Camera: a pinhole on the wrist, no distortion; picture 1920 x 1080 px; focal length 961.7 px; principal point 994.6 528.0 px. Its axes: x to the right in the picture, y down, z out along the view. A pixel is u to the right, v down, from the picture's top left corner.
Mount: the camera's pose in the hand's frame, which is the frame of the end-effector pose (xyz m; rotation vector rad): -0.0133 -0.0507 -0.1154 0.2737 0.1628 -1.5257
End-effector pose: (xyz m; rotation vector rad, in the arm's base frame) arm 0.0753 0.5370 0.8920 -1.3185 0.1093 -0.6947
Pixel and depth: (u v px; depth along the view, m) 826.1 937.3 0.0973
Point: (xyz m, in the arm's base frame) 0.0611 0.5090 0.9494
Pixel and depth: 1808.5 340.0 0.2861
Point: -0.0933 0.6228 1.2241
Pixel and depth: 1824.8 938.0 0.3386
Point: 0.0643 0.5580 1.3520
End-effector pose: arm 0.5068 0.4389 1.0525 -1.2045 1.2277 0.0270
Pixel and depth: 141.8 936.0 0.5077
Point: 0.7775 0.8235 0.7022
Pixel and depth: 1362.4 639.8 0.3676
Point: 0.8202 0.4498 1.2091
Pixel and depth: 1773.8 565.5 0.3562
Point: 0.8564 0.3631 1.3276
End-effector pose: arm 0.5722 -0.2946 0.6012 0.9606 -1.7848 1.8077
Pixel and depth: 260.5 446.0 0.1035
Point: 0.5973 -0.2936 0.5801
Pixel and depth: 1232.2 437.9 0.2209
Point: 0.7358 -0.3511 0.6765
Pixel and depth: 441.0 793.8 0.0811
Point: 0.5869 -0.2698 0.6231
